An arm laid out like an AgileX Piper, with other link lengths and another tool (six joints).
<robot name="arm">
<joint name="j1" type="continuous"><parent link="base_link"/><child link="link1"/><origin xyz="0.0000 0.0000 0.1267" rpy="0.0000 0.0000 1.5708"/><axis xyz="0 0 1"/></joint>
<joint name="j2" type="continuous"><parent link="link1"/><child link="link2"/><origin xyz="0.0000 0.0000 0.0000" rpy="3.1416 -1.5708 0.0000"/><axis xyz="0 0 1"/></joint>
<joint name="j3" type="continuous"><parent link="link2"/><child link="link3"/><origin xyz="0.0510 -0.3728 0.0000" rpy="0.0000 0.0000 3.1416"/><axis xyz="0 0 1"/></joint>
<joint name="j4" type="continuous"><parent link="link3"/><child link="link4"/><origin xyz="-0.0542 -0.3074 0.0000" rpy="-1.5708 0.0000 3.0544"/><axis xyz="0 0 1"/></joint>
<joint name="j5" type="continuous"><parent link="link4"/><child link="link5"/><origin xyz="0.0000 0.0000 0.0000" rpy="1.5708 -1.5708 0.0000"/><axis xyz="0 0 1"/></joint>
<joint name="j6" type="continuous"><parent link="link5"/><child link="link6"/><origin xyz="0.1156 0.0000 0.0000" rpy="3.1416 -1.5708 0.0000"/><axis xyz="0 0 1"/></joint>
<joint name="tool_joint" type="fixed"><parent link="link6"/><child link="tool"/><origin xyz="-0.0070 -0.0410 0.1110" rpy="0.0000 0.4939 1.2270"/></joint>
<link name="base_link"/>
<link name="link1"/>
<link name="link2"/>
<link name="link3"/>
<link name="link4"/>
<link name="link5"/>
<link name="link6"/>
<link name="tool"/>
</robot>
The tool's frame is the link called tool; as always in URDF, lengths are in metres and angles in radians. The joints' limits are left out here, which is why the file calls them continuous.
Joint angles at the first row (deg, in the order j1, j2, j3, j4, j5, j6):
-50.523, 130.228, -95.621, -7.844, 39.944, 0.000
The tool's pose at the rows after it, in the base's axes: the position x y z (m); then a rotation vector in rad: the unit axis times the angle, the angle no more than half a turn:
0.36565 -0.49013 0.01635 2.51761 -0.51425 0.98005
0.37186 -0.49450 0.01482 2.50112 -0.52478 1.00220
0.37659 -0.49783 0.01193 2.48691 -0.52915 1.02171
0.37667 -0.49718 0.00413 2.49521 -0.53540 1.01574
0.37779 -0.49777 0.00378 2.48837 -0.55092 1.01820
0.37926 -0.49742 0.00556 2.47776 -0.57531 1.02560
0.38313 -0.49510 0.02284 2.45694 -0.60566 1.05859
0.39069 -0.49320 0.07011 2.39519 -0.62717 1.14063
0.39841 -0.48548 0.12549 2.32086 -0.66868 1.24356
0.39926 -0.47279 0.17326 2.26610 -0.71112 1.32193
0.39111 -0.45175 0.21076 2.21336 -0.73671 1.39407
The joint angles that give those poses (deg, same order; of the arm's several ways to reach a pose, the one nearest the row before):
-50.523, 131.378, -96.363, -7.521, 39.183, 0.665
-50.523, 132.080, -97.369, -6.981, 38.520, 0.910
-50.524, 132.652, -97.826, -6.600, 37.503, 1.034
-50.523, 133.429, -97.928, -6.466, 37.361, 1.076
-50.523, 133.590, -98.185, -6.466, 37.360, 1.771
-50.523, 133.457, -98.273, -6.218, 37.361, 2.662
-50.523, 131.780, -98.274, -4.718, 37.955, 2.899
-50.480, 127.351, -98.273, -2.495, 38.623, 2.899
-50.391, 122.161, -98.275, 0.652, 39.542, 3.360
-50.391, 117.349, -97.943, 3.257, 41.080, 4.067
-50.391, 111.289, -93.904, 5.541, 40.174, 4.325

